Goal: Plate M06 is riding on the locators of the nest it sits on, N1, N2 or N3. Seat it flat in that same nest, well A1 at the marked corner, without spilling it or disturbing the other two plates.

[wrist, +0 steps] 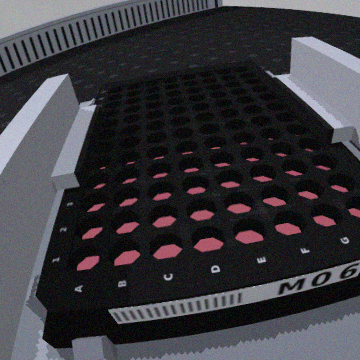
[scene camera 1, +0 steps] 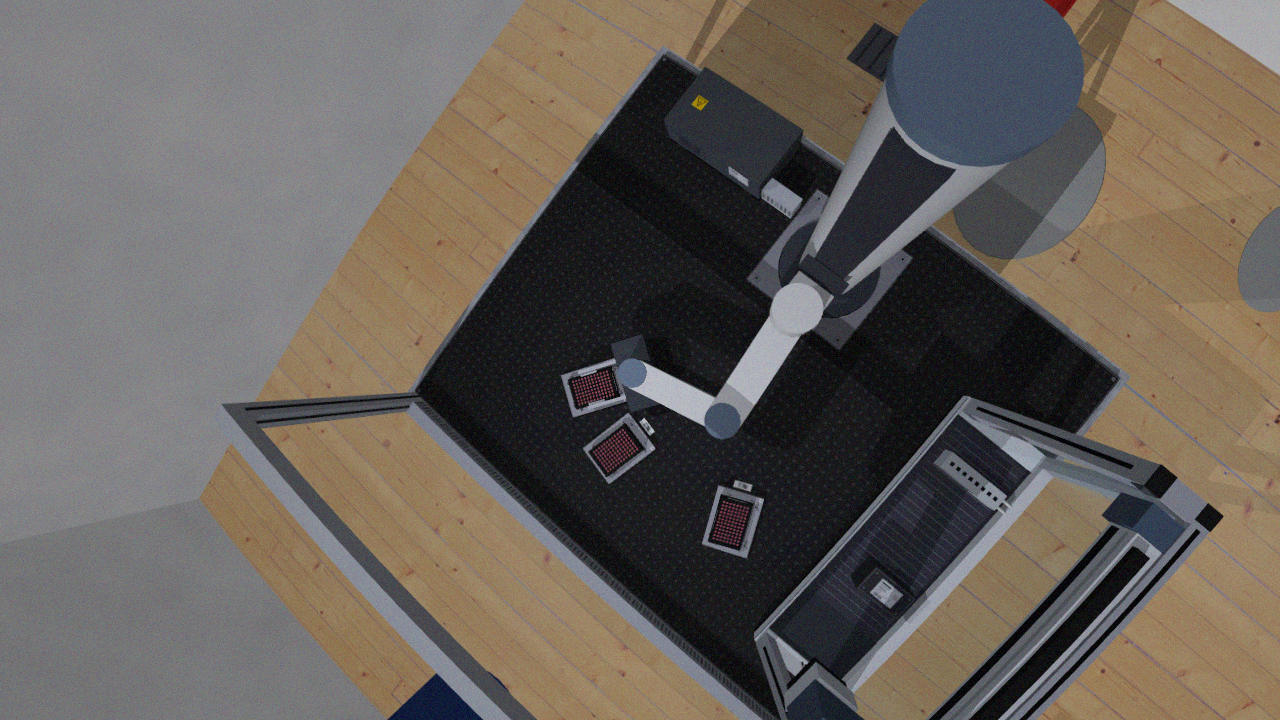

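Note:
Plate M06 (scene camera 1: 593, 388) (wrist: 190, 265) is black with pink-filled wells and sits over a light grey nest (scene camera 1: 567, 394) at the left. In the wrist view its label edge faces the camera, with A1 at the near left. My gripper (scene camera 1: 593, 387) (wrist: 184, 75) is low over it and shut on it, with one finger against each long side. The underside and most locators are hidden, so I cannot tell whether the plate is flat. A second plate (scene camera 1: 615, 449) sits close by in its nest, and a third plate (scene camera 1: 733, 522) sits in its nest farther right.
A small white tag (scene camera 1: 647, 426) stands beside the second nest, and another tag (scene camera 1: 742, 485) beside the third. A dark box (scene camera 1: 733, 134) stands near the back edge. A framed dark bay (scene camera 1: 904, 528) is at the right. A slotted rail (wrist: 125, 22) runs behind the plate.

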